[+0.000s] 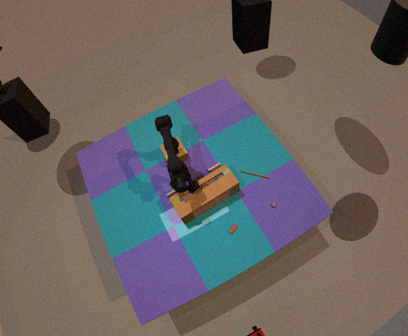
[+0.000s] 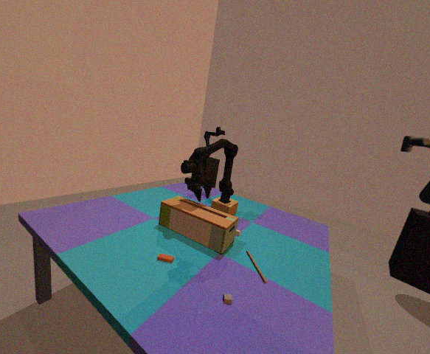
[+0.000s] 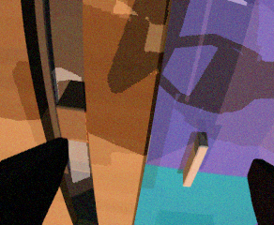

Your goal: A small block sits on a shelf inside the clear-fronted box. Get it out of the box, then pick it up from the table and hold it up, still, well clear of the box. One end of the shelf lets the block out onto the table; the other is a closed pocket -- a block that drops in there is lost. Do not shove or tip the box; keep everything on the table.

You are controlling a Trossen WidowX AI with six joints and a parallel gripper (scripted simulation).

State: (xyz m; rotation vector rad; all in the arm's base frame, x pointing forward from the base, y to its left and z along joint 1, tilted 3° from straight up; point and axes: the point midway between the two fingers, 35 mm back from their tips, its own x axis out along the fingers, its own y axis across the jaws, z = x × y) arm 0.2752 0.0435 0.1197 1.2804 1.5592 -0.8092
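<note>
The brown box is 30 mm ahead of my gripper tip, 40 mm to the left of it and 90 mm below it. Round my gripper tip: orange-red block: 310 mm ahead, 130 mm to the left, 150 mm below; then thin brown stick: 30 mm ahead, 380 mm to the left, 150 mm below; then orange-brown block: 40 mm ahead, 50 mm to the left, 70 mm below.
</note>
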